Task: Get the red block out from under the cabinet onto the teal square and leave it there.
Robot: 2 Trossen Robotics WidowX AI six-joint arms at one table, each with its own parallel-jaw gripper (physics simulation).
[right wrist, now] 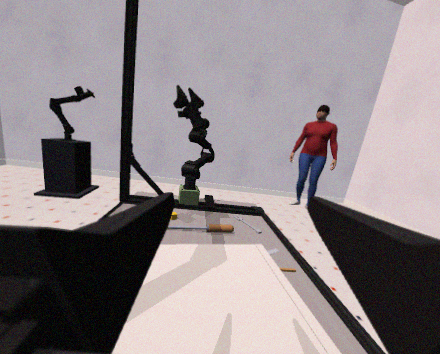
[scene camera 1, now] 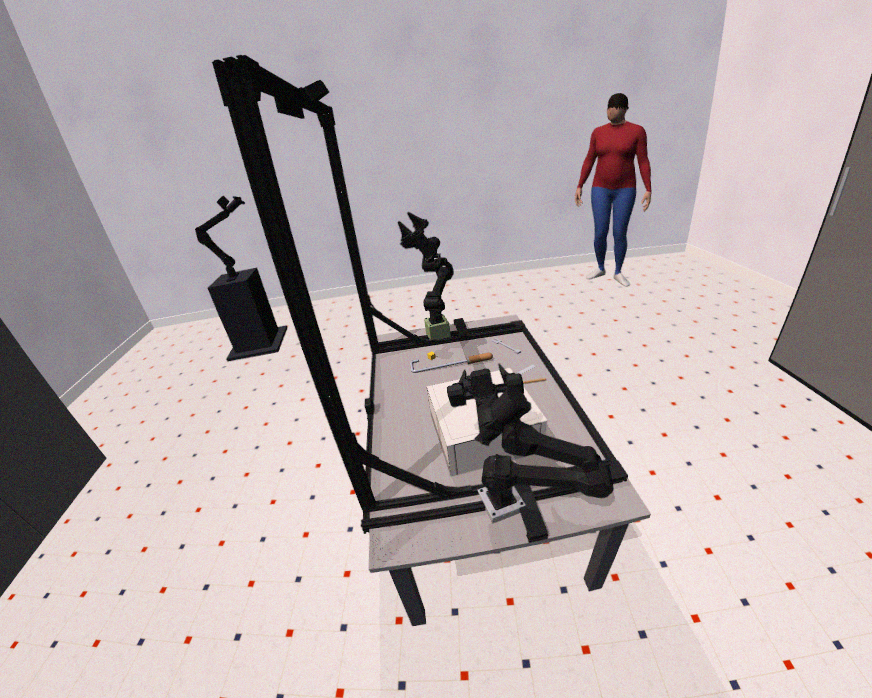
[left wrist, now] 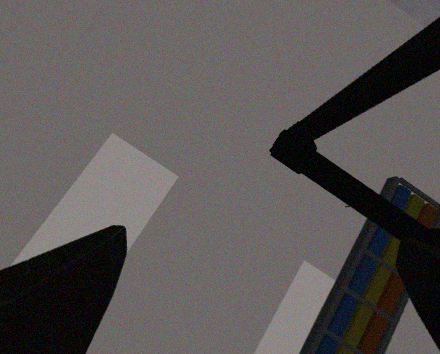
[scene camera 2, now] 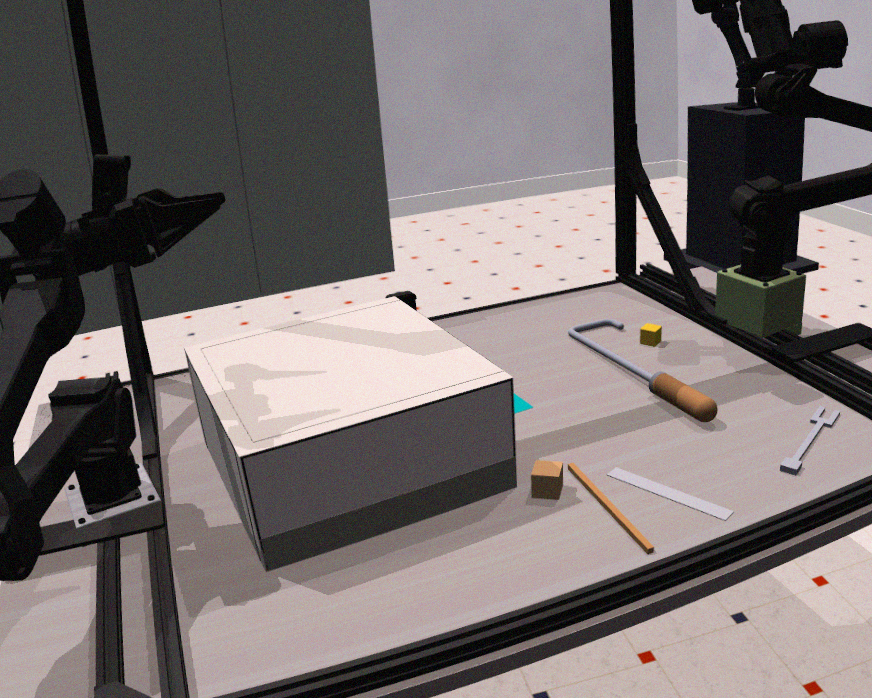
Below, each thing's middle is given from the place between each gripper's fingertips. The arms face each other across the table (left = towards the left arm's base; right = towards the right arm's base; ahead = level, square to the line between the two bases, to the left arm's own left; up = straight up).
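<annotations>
Counting from my right hand, I find the tan cube (scene camera 2: 547, 476) far below, far to the left and a fair way ahead. The thin wooden stick (scene camera 2: 579, 475) is well below that same hand, well to the left of it and well ahead of it, and the metal ruler (scene camera 2: 677, 496) is likewise far below my right hand, far to the left of it and far ahead of it. As for the white cabinet (scene camera 2: 329, 430), it is 27 cm below my right hand, 2 cm ahead of it and 9 cm to the left of it. Going by its middle, the tan cube is nearer to my right hand than to my left hand.
From my left hand, the cube is far below, far to the right and far ahead. The small metal tool (scene camera 2: 792, 466) is well below my left hand and well ahead of it, and a good way to the right of it. The ruler is far below that left hand, far ahead of it and far to the right of it, while the wooden-handled hook tool (scene camera 2: 699, 406) is a fair way ahead of my left hand, far below it and far to the right of it.
</annotations>
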